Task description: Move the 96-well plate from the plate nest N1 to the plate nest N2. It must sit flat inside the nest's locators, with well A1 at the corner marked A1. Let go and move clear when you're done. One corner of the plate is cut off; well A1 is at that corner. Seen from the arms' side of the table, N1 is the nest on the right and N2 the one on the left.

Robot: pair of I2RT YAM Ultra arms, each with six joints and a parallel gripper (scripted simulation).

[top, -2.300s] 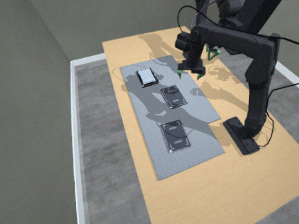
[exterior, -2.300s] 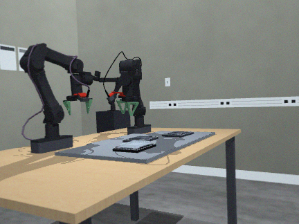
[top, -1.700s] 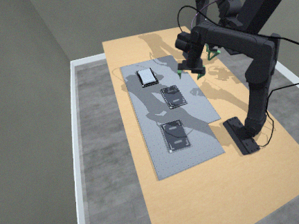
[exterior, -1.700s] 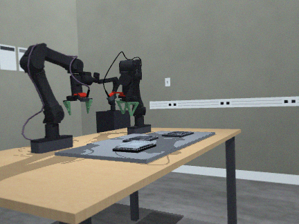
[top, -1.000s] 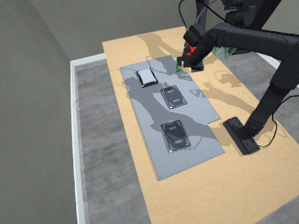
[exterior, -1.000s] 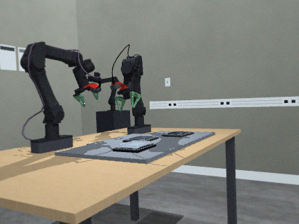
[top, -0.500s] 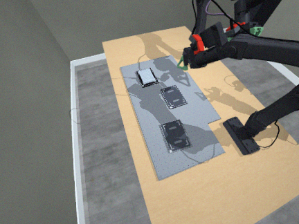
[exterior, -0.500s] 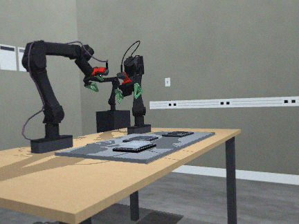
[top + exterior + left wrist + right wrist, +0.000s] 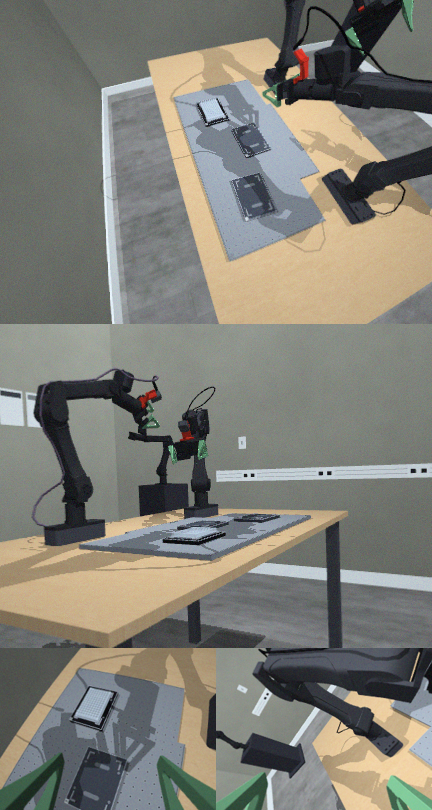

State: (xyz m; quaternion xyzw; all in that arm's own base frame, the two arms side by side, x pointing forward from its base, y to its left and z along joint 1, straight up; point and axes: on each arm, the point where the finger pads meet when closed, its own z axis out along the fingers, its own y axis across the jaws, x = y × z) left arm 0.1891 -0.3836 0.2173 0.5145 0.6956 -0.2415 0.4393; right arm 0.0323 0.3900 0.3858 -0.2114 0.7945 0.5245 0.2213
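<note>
My right hand is 410 mm short of the 96-well plate, 270 mm to the left of it and 400 mm above it. Also, from my right hand: black nest (410 mm ahead, 270 mm to the right, 420 mm below).
</note>
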